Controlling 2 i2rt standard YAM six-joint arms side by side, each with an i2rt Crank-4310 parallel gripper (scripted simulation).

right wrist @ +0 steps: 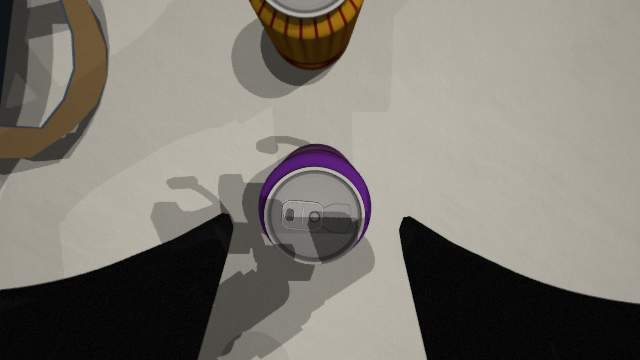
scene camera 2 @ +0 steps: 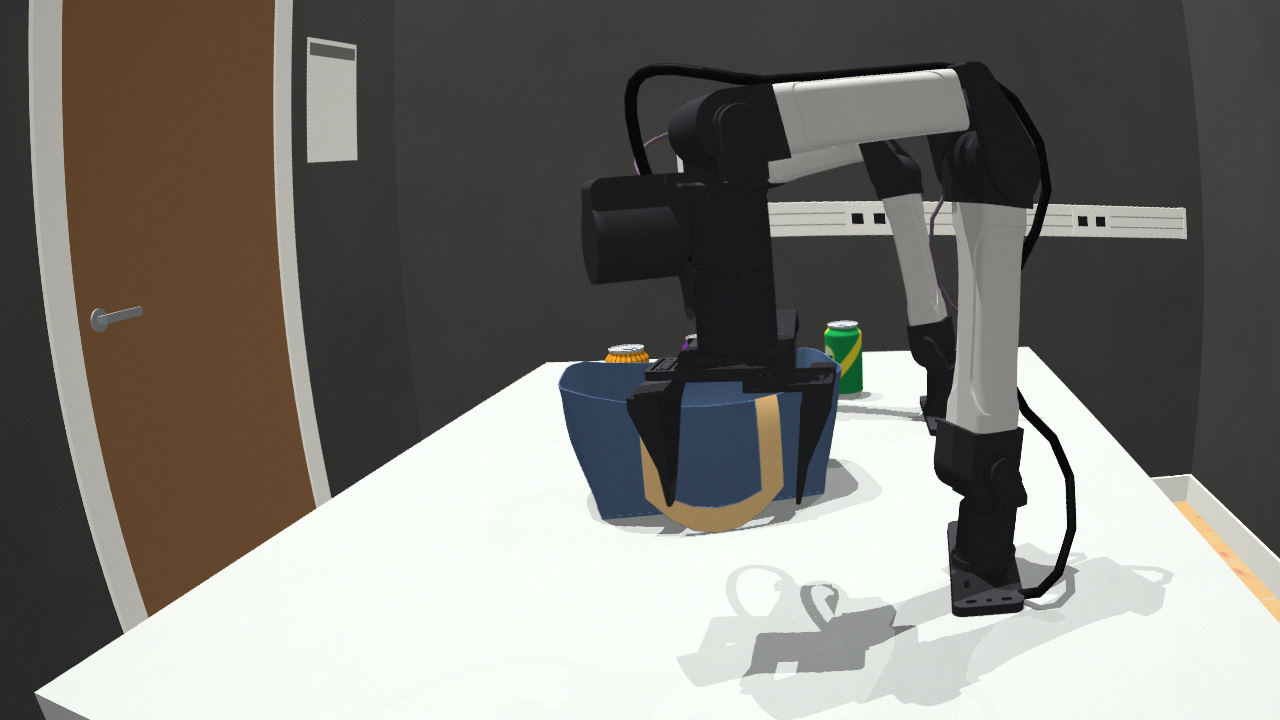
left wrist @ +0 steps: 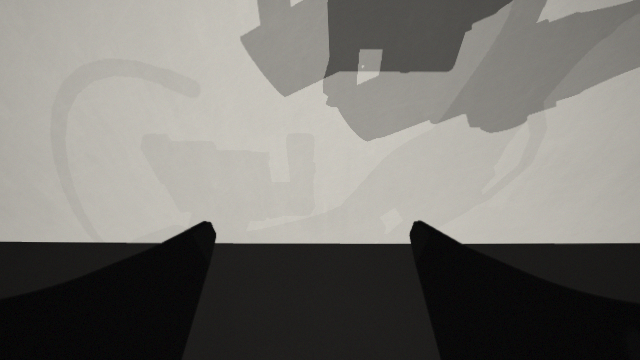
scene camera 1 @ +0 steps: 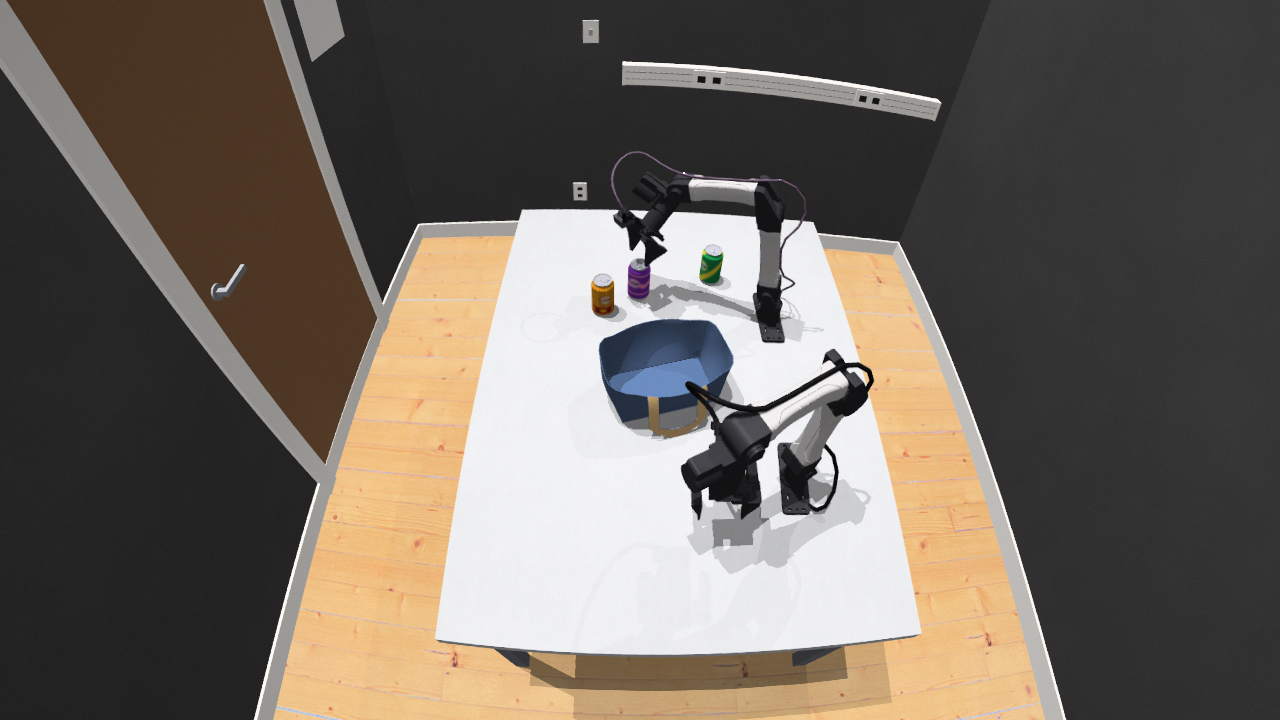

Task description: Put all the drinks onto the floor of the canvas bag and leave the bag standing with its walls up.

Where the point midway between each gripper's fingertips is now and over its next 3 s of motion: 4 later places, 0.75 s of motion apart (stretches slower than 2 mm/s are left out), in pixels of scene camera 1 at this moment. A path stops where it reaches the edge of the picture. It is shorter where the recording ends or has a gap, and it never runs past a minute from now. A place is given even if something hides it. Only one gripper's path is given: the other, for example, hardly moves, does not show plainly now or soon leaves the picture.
The right gripper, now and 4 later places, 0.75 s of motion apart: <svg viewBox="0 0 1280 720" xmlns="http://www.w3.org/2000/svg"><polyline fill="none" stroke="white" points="638,258 639,263 638,270 638,276 639,268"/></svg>
